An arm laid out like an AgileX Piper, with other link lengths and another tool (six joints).
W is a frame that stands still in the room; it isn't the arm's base.
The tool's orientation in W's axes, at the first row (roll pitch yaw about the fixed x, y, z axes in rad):
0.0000 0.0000 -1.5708
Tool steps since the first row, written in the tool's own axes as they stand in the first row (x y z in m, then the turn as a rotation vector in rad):
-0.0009 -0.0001 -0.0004 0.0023 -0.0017 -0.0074
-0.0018 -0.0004 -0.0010 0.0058 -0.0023 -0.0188
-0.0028 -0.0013 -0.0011 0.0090 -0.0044 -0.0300
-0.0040 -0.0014 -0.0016 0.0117 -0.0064 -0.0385
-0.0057 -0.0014 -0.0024 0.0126 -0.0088 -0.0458
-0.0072 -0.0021 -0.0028 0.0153 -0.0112 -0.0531
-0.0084 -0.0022 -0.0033 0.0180 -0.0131 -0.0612
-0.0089 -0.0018 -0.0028 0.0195 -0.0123 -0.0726
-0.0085 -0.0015 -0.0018 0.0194 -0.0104 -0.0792
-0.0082 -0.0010 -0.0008 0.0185 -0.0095 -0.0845
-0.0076 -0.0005 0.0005 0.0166 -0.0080 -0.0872
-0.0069 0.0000 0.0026 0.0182 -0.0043 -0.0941
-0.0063 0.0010 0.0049 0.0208 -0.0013 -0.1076
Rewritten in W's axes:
-0.0001 0.0009 -0.0004 -0.0017 -0.0023 -0.0074
-0.0004 0.0018 -0.0010 -0.0023 -0.0058 -0.0188
-0.0013 0.0028 -0.0011 -0.0044 -0.0090 -0.0300
-0.0014 0.0040 -0.0016 -0.0064 -0.0117 -0.0385
-0.0014 0.0057 -0.0024 -0.0088 -0.0126 -0.0458
-0.0021 0.0072 -0.0028 -0.0112 -0.0153 -0.0531
-0.0022 0.0084 -0.0033 -0.0131 -0.0180 -0.0612
-0.0018 0.0089 -0.0028 -0.0123 -0.0195 -0.0726
-0.0015 0.0085 -0.0018 -0.0104 -0.0194 -0.0792
-0.0010 0.0082 -0.0008 -0.0095 -0.0185 -0.0845
-0.0005 0.0076 0.0005 -0.0080 -0.0166 -0.0872
0.0000 0.0069 0.0026 -0.0043 -0.0182 -0.0941
0.0010 0.0063 0.0049 -0.0013 -0.0208 -0.1076

